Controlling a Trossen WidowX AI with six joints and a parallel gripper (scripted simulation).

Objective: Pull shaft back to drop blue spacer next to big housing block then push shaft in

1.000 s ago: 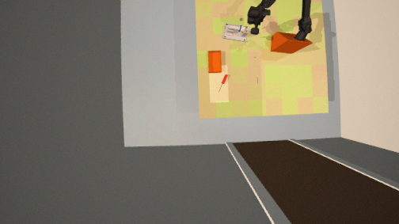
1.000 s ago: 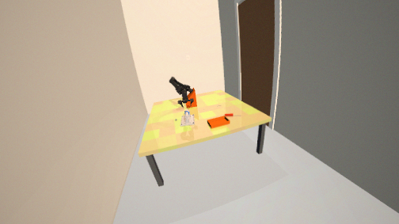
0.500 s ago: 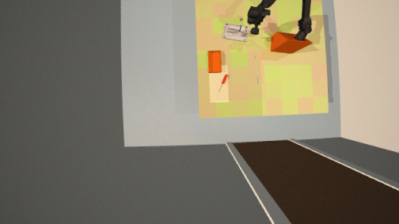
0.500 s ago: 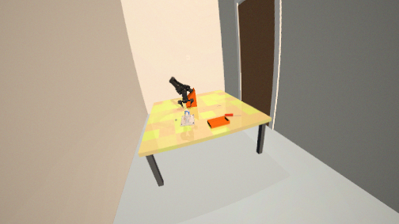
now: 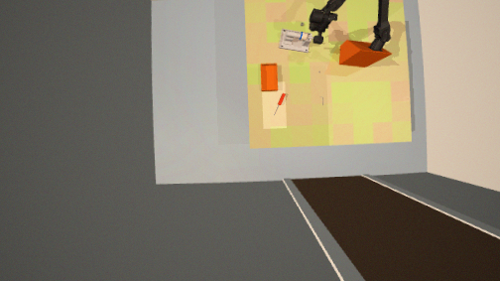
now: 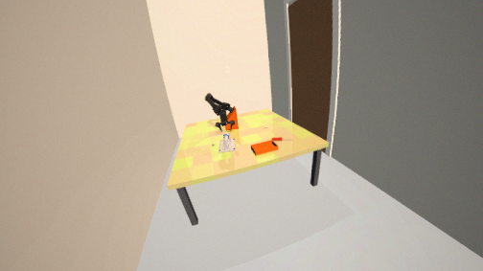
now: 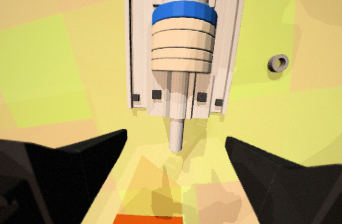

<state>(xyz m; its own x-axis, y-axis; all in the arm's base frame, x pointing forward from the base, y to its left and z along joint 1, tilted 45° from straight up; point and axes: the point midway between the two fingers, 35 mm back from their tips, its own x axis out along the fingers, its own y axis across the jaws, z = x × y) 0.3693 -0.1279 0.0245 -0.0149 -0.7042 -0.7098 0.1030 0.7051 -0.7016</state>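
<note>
The blue spacer is 9 cm ahead of my gripper tip, 1 cm to the right of it and 2 cm below it. Also, from my gripper tip: grey piece (7 cm ahead, 15 cm to the right, 9 cm below); then orange tray (30 cm ahead, 29 cm to the left, 9 cm below); then fixture (12 cm ahead, 1 cm to the right, 5 cm below).
</note>
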